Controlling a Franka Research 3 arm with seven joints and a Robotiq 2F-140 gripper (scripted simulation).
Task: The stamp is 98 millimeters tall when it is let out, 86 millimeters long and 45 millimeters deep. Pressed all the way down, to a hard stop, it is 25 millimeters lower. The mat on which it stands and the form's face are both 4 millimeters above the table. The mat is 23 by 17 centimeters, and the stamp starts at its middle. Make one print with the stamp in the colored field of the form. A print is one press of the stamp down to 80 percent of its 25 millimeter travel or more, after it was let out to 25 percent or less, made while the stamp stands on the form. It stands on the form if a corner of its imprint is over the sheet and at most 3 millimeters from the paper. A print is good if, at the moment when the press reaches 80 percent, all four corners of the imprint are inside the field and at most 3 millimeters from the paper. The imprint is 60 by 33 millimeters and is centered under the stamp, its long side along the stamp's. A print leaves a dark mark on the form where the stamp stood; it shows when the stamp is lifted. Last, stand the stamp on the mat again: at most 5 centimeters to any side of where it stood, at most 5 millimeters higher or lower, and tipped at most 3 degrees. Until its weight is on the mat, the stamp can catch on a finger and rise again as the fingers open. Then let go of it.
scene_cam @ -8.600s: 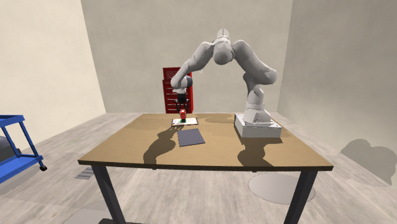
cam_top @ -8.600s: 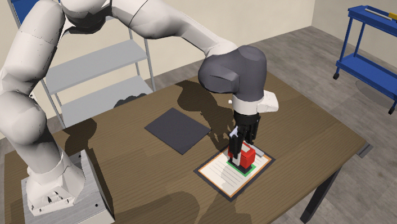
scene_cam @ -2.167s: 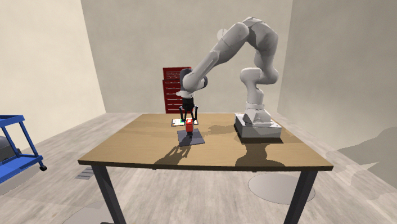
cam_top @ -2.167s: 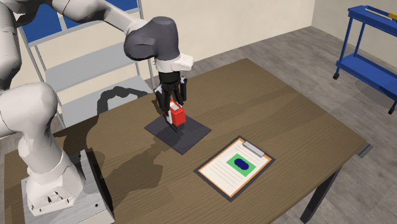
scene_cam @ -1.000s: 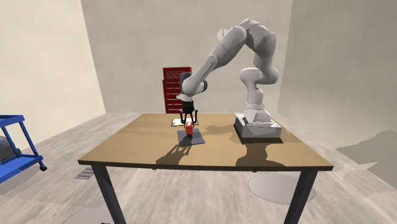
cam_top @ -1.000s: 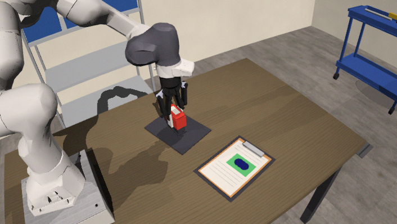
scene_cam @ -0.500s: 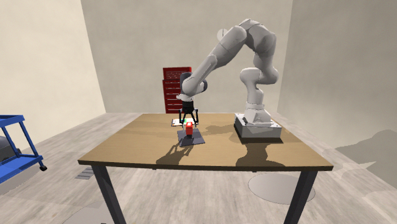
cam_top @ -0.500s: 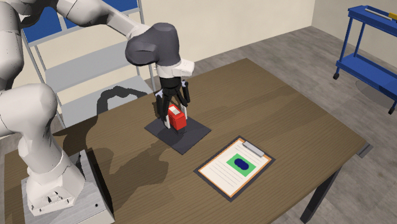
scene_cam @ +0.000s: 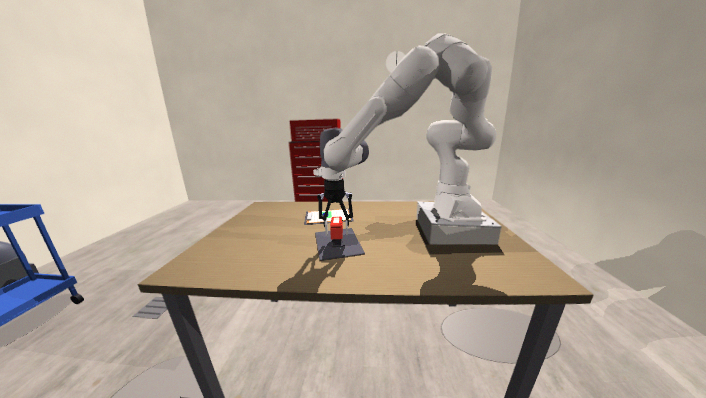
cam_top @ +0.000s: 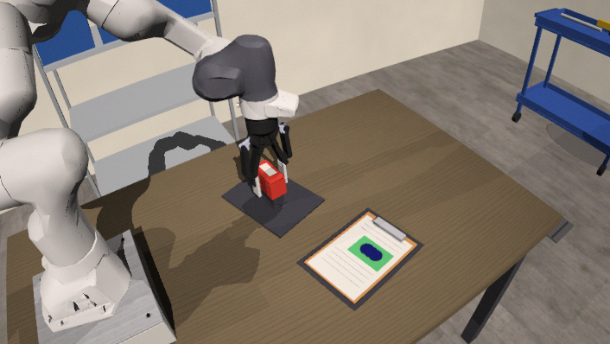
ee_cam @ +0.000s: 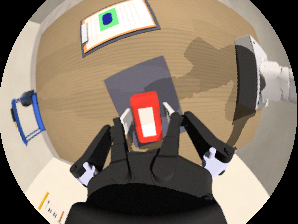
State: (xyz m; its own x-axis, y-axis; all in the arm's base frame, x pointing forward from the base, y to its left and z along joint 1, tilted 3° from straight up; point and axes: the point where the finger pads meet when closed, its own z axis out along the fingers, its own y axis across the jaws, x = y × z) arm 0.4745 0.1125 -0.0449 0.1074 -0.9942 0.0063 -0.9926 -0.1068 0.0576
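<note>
My hand is 2 cm above the red stamp. Round my hand: dark grey mat (7 cm below); form (29 cm to the right, 10 cm ahead, 7 cm below).
</note>
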